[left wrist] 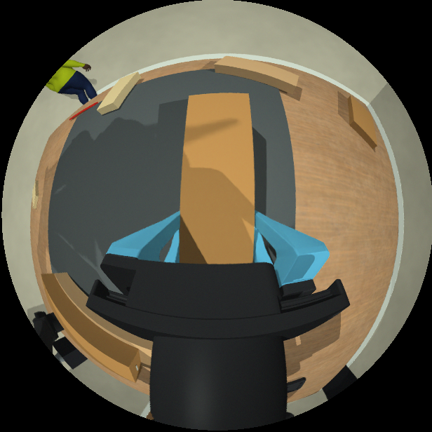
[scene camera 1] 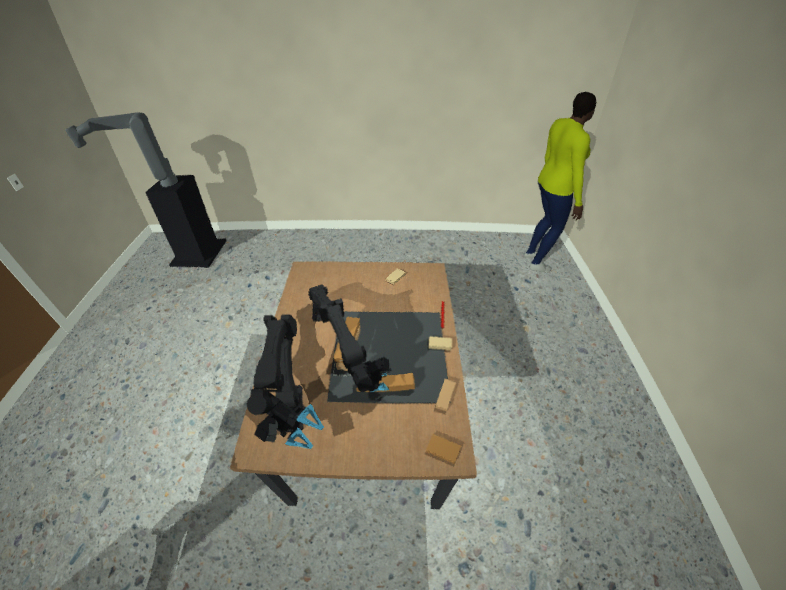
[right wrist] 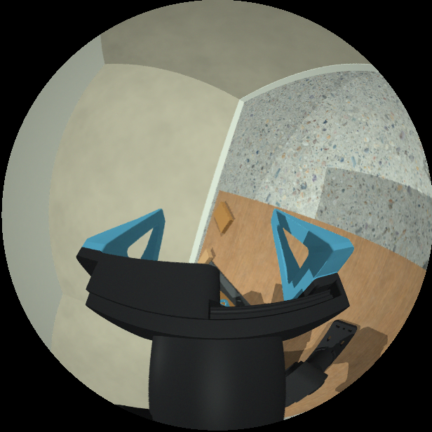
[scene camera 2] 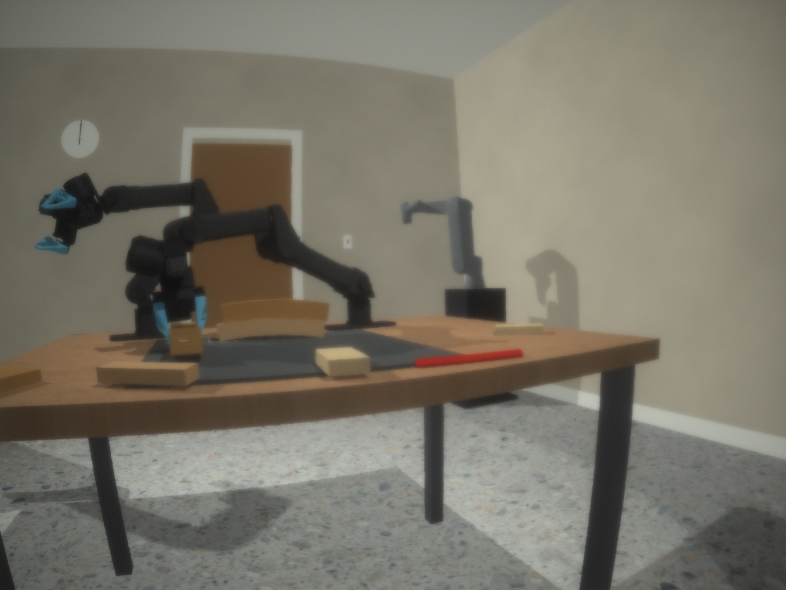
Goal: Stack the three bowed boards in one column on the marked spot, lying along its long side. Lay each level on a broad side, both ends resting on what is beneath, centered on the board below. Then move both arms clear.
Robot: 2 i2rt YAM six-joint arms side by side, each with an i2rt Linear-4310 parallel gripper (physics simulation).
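Pixels of known places: left gripper, fingertip midpoint: [scene camera 1: 387,383]; right gripper, fingertip midpoint: [scene camera 1: 317,438] [scene camera 2: 39,228]; left arm's base, origin of the base link: [scene camera 2: 359,327]; right arm's base, origin of the base link: [scene camera 1: 294,408] [scene camera 2: 147,337].
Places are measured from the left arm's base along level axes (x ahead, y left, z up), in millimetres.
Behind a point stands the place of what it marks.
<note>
My left gripper [scene camera 1: 382,382] @[x 278, y -507, z 25 mm] [scene camera 2: 184,330] @[x 278, y -507, z 25 mm] [left wrist: 217,215] is shut on an orange bowed board [scene camera 1: 401,381] @[x 334, y -522, z 53 mm] [scene camera 2: 185,343] @[x 387, y -520, z 37 mm] [left wrist: 218,150], fingers on its two long sides. The board lies lengthwise over the dark mat; whether it touches the mat is unclear. More bowed wood [scene camera 1: 352,326] @[x 159, y -229, z 85 mm] [scene camera 2: 274,311] @[x 159, y -293, z 66 mm] [left wrist: 87,334] sits at the mat's edge near the arm bases, partly behind the left arm in scene camera 1. It shows an orange and a paler face; I cannot tell whether it is one board or two. I cannot make out the marked spot. My right gripper [scene camera 1: 316,438] @[x 24, y -812, z 266 mm] [scene camera 2: 50,223] @[x 24, y -812, z 266 mm] [right wrist: 217,214] is open and empty, raised well away.
Near the mat [scene camera 1: 412,355] @[x 412, y -368, z 6 mm] [left wrist: 100,165] are a pale block [scene camera 1: 439,343] @[x 542, y -335, z 27 mm] [scene camera 2: 342,362] @[x 598, y -349, z 23 mm] [left wrist: 119,94], a red rod [scene camera 1: 442,315] @[x 606, y -152, z 8 mm] [scene camera 2: 469,358] @[x 612, y -150, z 7 mm] [left wrist: 83,111] and a tan board [scene camera 1: 445,395] @[x 502, y -599, z 27 mm] [scene camera 2: 147,373] @[x 534, y -591, z 20 mm] [left wrist: 257,72]. A brown block [scene camera 1: 444,447] @[x 448, y -807, z 18 mm] [right wrist: 223,217] and pale piece [scene camera 1: 396,276] @[x 423, y 158, z 19 mm] [scene camera 2: 518,328] @[x 438, y 148, z 14 mm] lie farther out.
</note>
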